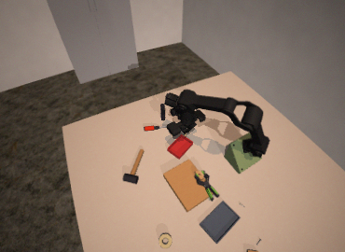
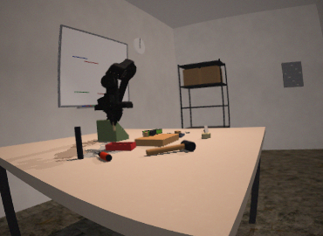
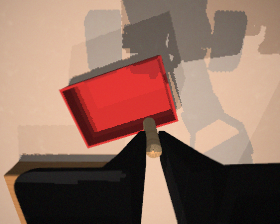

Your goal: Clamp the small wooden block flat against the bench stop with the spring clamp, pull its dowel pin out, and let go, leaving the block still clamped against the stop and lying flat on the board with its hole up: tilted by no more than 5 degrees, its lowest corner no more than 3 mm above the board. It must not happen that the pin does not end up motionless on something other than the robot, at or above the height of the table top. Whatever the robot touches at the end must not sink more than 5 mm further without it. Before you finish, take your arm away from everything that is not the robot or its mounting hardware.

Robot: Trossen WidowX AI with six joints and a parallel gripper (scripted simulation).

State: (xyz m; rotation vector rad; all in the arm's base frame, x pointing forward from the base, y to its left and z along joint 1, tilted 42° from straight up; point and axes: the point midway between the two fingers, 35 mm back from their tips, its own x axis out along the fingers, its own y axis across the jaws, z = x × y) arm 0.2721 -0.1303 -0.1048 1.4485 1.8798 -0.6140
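Right now the red tray is 130 mm below my hand, 30 mm ahead of it and 10 mm to the left of it. The rest, counted from my hand: dowel pin (40 mm below); then wooden board (220 mm to the left, 130 mm below, 70 mm ahead); then wooden block (210 mm to the left, 100 mm below, 10 mm ahead).
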